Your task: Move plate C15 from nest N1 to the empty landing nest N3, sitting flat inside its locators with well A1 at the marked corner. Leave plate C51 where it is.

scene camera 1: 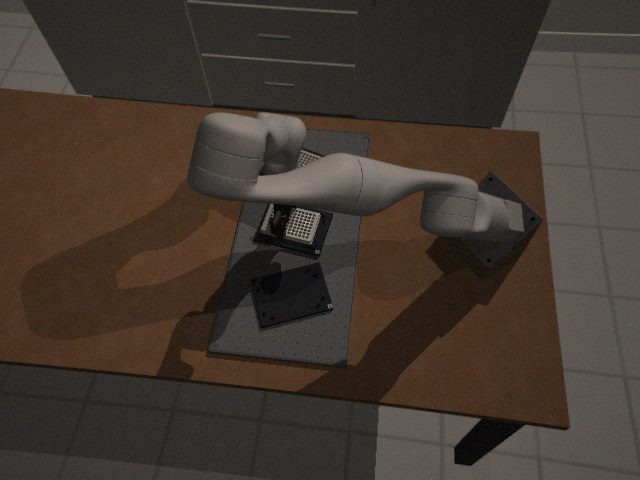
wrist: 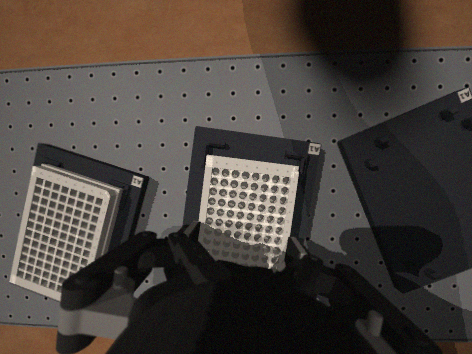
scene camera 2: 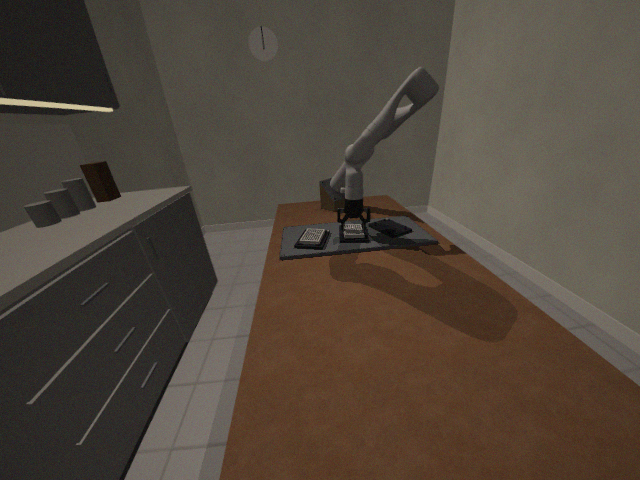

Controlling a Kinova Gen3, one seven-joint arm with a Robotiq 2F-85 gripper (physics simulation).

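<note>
A white plate with round wells [scene camera 1: 305, 225] [scene camera 2: 353, 233] [wrist: 247, 200] lies in the dark middle nest [scene camera 1: 297, 247] [wrist: 255, 140]. My gripper [scene camera 2: 353, 223] [wrist: 242, 238] points down over it, with one fingertip against each long side; it looks shut on this plate. A white plate with square wells [scene camera 1: 309, 158] [scene camera 2: 313, 236] [wrist: 62, 235] sits in the other occupied nest [wrist: 90, 161], left in the wrist view. The empty nest [scene camera 1: 292, 297] [scene camera 2: 388, 227] [wrist: 400, 170] lies turned, on the other side. Each nest shows an A1 tag at one corner. Plate names are unreadable.
The nests stand on a grey perforated board [scene camera 1: 289, 341] [scene camera 2: 310, 252] [wrist: 150, 100] on a brown table [scene camera 1: 439, 330] [scene camera 2: 387, 387]. The arm's base plate [scene camera 1: 491, 258] is at the right in scene camera 1. Grey cabinets [scene camera 1: 279, 62] stand behind the table.
</note>
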